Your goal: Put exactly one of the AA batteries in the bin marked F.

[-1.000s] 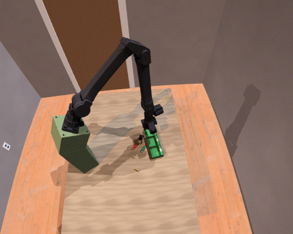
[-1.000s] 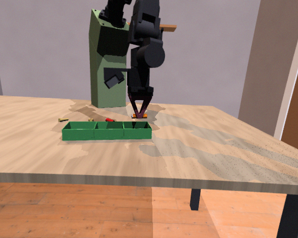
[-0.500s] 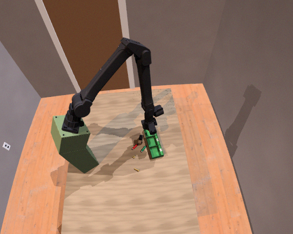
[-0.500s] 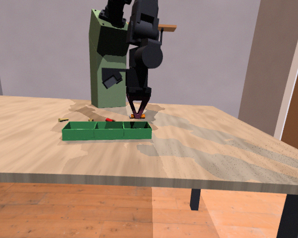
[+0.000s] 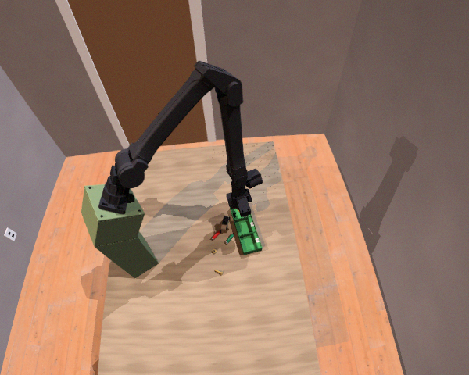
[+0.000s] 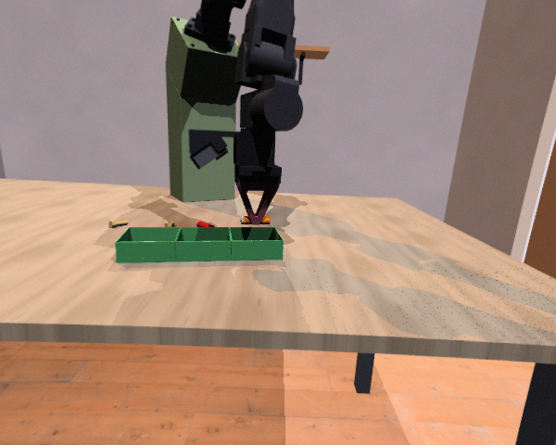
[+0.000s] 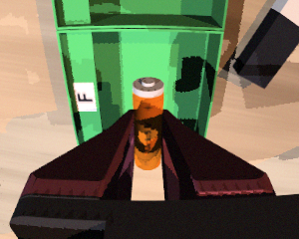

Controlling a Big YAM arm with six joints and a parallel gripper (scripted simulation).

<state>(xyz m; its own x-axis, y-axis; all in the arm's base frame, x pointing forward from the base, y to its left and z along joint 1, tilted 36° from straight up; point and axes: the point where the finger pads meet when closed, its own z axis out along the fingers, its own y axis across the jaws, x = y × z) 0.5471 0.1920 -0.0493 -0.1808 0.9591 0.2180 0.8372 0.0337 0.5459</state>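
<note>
The green three-compartment bin lies 2 cm ahead of my hand, 8 cm to the right of it and 4 cm below it. Round my hand: black-and-white block: 7 cm behind, 6 cm to the right, 5 cm below; orange AA battery: right at my hand; green battery: 5 cm behind, 13 cm to the right, 5 cm below.
</note>
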